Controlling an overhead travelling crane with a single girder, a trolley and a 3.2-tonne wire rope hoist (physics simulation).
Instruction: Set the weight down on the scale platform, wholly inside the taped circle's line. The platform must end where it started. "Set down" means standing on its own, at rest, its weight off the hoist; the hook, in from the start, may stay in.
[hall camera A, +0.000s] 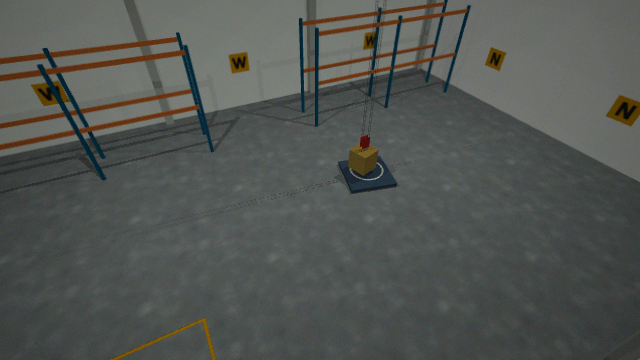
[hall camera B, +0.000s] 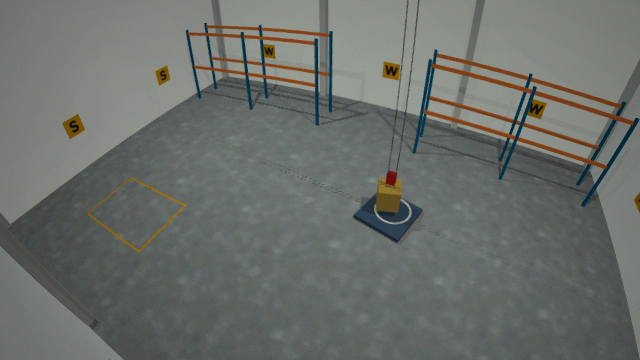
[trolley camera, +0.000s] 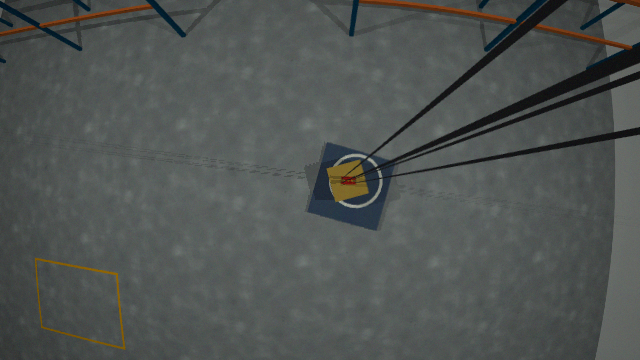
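Note:
The ochre, box-shaped weight (hall camera A: 363, 161) (hall camera B: 389, 197) (trolley camera: 342, 192) is upright over the dark blue scale platform (hall camera A: 385, 183) (hall camera B: 395, 232) (trolley camera: 367, 220). Its underside is at or very close to the platform's top; whether it touches is too small to tell. It is left of the centre of the white taped circle (hall camera A: 366, 179) (hall camera B: 393, 223) (trolley camera: 355, 206); its left side overlaps or meets the line in all views. My gripper, the hook under the red block (hall camera A: 365, 142) (hall camera B: 391, 178) (trolley camera: 348, 180), is at the weight's top, engaged with it. The ropes look straight.
Blue-and-orange racks (hall camera A: 316, 75) (hall camera B: 518, 133) (trolley camera: 353, 20) stand along the W wall, behind the platform. A yellow outlined rectangle (hall camera A: 205, 320) (hall camera B: 159, 191) (trolley camera: 76, 266) is marked on the floor, away from the platform.

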